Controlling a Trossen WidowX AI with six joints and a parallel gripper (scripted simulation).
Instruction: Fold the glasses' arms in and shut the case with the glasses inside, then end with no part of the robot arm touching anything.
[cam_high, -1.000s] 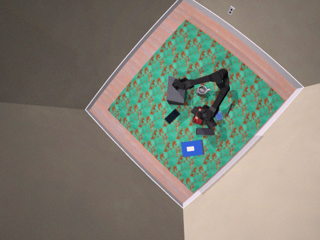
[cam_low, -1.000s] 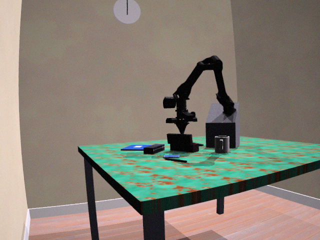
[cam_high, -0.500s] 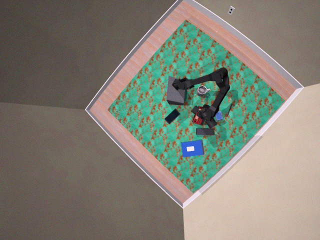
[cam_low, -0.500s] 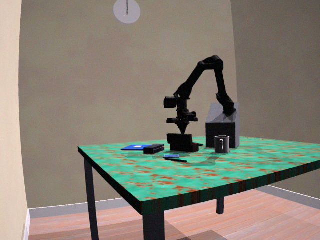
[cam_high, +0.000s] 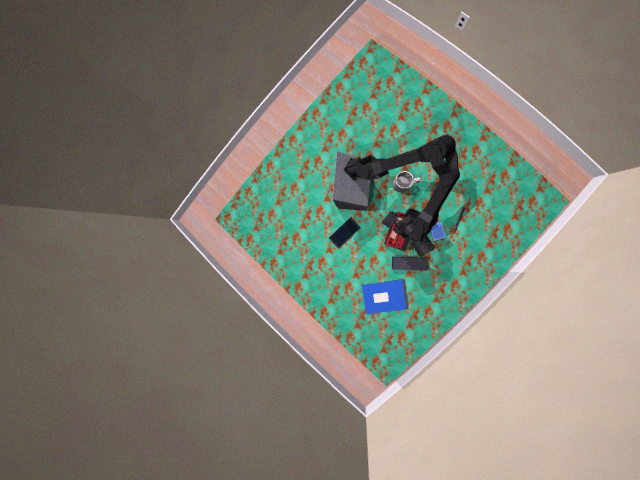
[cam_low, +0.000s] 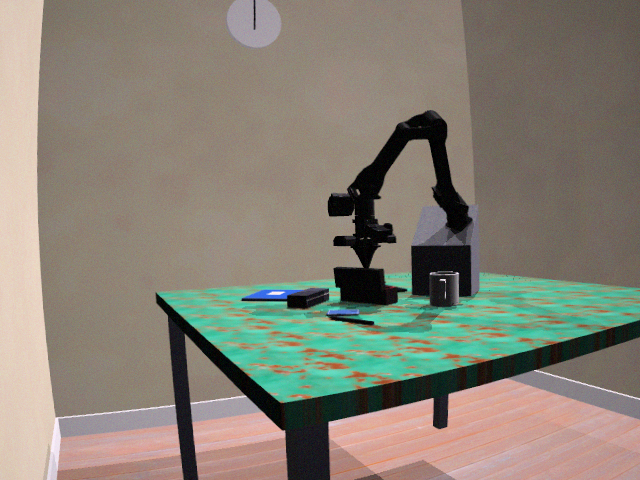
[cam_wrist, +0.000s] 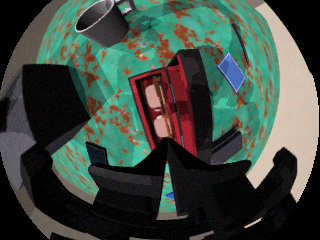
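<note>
Right now my hand is 60 mm above the glasses case lid, 40 mm short of it and 20 mm to the right of it. The rest, counted from my hand: black glasses case (80 mm below, 20 mm ahead, 10 mm to the left); then black box (150 mm ahead, 110 mm below, 80 mm to the right); then glasses (100 mm below, 10 mm to the left).
</note>
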